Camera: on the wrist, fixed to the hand. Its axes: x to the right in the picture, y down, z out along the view.
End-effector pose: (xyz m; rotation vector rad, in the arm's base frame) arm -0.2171 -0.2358 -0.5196 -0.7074 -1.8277 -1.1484
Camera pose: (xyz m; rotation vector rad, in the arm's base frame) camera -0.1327 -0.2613 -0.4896 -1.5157 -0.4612 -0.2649
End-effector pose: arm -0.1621 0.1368 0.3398 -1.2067 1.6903 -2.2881
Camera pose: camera -0.2148 0.1634 0.2678 0.5475 1.7879 -1.2545
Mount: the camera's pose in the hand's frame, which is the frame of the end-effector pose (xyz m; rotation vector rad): -0.0154 0.0696 -0.0599 -0.1831 0.3173 1.5778
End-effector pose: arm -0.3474 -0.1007 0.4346 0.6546 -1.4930 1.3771
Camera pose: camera -0.3850 -0.0319 0.3844 -1.1213 -1.8037 2.1964
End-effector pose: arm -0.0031 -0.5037 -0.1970 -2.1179 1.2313 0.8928
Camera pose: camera -0.0540 -0.5692 -0.1547 0.8122 -2.4791 -0.9611
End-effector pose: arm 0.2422 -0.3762 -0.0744 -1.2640 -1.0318 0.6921
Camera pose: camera 0.2981 -0.4009 -0.1446 -2.1709 0.3930 1.4752
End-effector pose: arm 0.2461 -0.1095 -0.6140 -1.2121 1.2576 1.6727
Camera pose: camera 0.2030 -0.1863 -0.5839 0.2652 -1.7436 -1.7585
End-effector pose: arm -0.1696 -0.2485 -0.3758 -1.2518 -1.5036 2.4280
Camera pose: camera -0.0954 -0.2475 -0.4320 1.7572 0.2687 -1.0826
